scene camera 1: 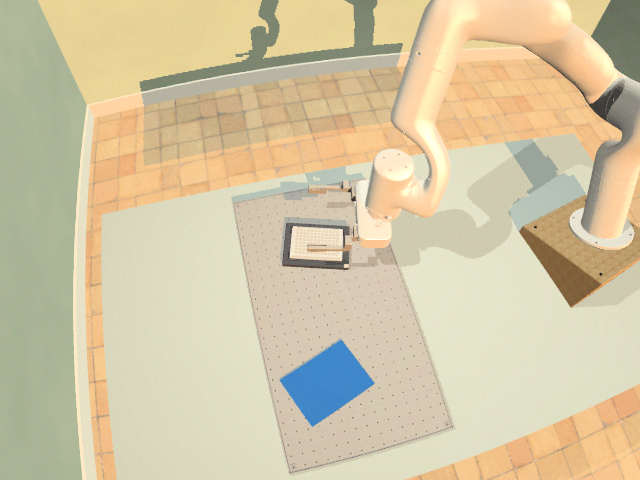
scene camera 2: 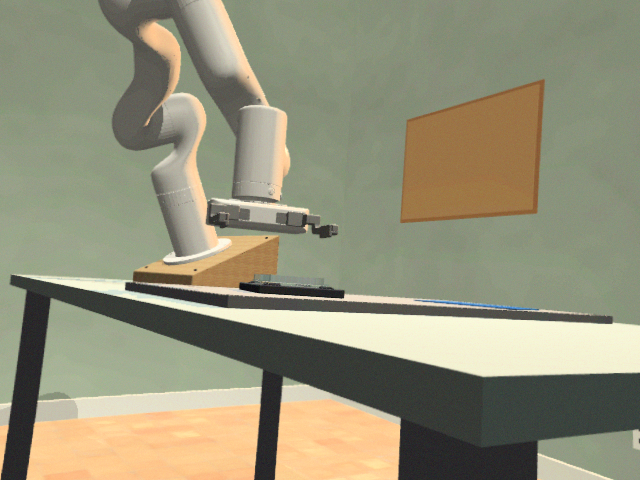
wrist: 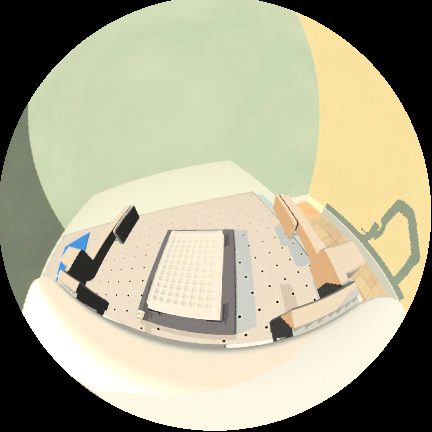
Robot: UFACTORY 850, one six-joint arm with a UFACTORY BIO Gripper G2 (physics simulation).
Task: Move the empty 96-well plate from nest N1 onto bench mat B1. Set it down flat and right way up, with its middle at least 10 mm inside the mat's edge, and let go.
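Observation:
The 96-well plate [scene camera 1: 320, 235] [scene camera 2: 294, 280] [wrist: 190, 270] is pale and lies flat in the dark nest N1 [scene camera 1: 315, 264] [scene camera 2: 310, 292] [wrist: 230, 285]. The blue bench mat B1 [scene camera 1: 326, 383] [scene camera 2: 475, 304] [wrist: 82, 243] lies flat, turned at an angle to the nest; part of it is hidden behind a finger in the wrist view. My gripper [scene camera 1: 316, 218] [scene camera 2: 276, 224] [wrist: 207, 220] is wide open and empty, level, well above the plate. In scene camera 1 one finger crosses in front of the plate, and the other is off beyond the nest's back side.
The perforated board [scene camera 1: 351, 315] [scene camera 2: 382, 304] [wrist: 200, 210] carries the nest and the mat, which stand apart near opposite ends. The board lies on the pale table [scene camera 1: 170, 310] [scene camera 2: 439, 341]. The arm's wooden base block [scene camera 1: 558, 258] [scene camera 2: 227, 263] stands to the right in scene camera 1.

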